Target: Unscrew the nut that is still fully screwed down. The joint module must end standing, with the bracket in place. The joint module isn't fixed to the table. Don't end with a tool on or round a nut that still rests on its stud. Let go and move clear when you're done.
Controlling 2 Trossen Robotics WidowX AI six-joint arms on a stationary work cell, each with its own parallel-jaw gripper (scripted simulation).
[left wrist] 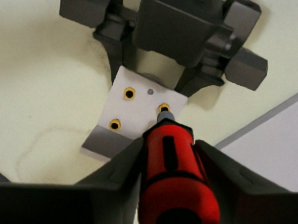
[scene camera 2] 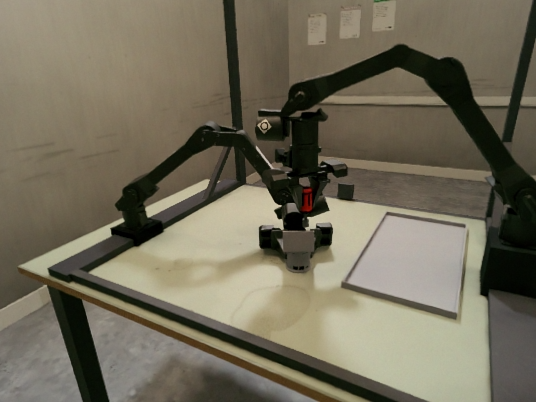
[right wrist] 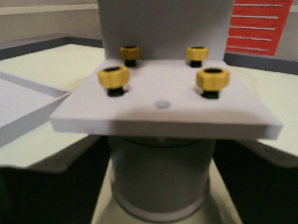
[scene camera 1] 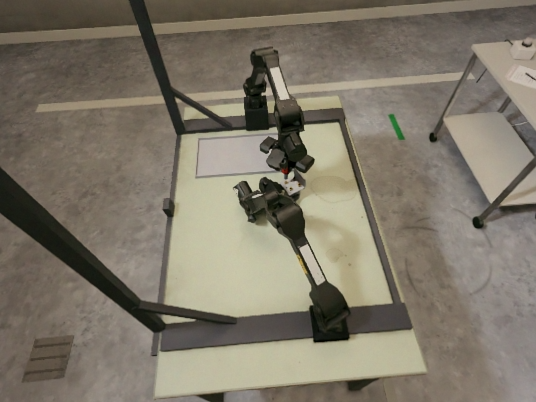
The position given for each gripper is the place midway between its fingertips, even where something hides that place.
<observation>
In view: the left gripper point(scene camera 2: 305, 208), the right gripper point(scene camera 2: 298, 257), a pale bracket point(right wrist: 162, 76) and a shallow grey tray point(scene camera 2: 418, 260).
The pale bracket shows as well in the left wrist view point(left wrist: 137, 115). The shallow grey tray is seen too in scene camera 1 point(scene camera 1: 233, 155). The left gripper shows as well in the left wrist view point(left wrist: 169, 145) and in scene camera 1 point(scene camera 1: 286, 170).
</observation>
